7 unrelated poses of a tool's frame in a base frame.
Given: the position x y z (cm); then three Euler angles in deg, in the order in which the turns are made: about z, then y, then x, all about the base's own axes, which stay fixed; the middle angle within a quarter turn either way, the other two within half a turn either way.
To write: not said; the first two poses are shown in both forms.
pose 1, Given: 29.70 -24.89 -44.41 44.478 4.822 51.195
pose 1, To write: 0.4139 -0.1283 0.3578 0.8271 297.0 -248.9 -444.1
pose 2, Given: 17.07 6.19 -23.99 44.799 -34.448 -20.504
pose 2, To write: -0.2682 -0.2046 0.4069 0.8489 170.7 61.9 -239.9
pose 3, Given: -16.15 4.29 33.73 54.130 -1.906 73.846
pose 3, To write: 0.5288 -0.2851 0.3548 0.7163 -161.5 42.9 337.3
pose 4, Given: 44.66 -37.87 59.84 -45.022 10.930 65.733
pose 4, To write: 0.4684 0.2807 -0.2724 0.7922 446.6 -378.7 598.4
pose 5, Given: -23.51 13.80 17.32 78.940 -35.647 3.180
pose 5, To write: -0.1741 -0.2530 0.5984 0.7400 -235.1 138.0 173.2
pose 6, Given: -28.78 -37.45 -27.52 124.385 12.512 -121.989
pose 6, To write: -0.3588 0.7936 0.3819 0.3092 -287.8 -374.5 -275.2
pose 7, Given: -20.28 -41.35 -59.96 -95.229 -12.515 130.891
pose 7, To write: 0.6430 0.6373 -0.3719 0.2052 -202.8 -413.5 -599.6
